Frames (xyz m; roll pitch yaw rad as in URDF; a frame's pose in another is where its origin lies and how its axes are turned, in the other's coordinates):
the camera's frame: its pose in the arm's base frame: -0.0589 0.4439 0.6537 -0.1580 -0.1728 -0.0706
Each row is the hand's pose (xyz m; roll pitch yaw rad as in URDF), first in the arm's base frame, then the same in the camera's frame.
Working: the arm's base frame: its pose in the camera's frame: -0.0237 -0.3294 -0.7203 0.1719 0.1589 0.0980

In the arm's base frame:
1: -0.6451 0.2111 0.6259 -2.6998 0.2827 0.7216
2: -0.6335 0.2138 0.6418 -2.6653 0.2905 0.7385
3: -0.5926 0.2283 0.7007 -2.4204 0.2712 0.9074
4: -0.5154 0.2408 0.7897 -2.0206 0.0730 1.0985
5: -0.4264 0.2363 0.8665 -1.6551 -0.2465 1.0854
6: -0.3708 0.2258 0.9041 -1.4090 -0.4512 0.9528
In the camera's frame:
1: -0.5646 -0.2812 0.0264 -2.4565 0.2820 0.8740
2: -0.5507 -0.2799 0.0405 -2.4216 0.2857 0.8924
3: -0.5014 -0.2708 0.0938 -2.1834 0.2283 1.0506
4: -0.4111 -0.2649 0.1702 -1.8010 -0.0073 1.1901
5: -0.3101 -0.2726 0.2301 -1.4228 -0.3159 1.1049
6: -0.2483 -0.2834 0.2561 -1.1497 -0.4843 0.9197

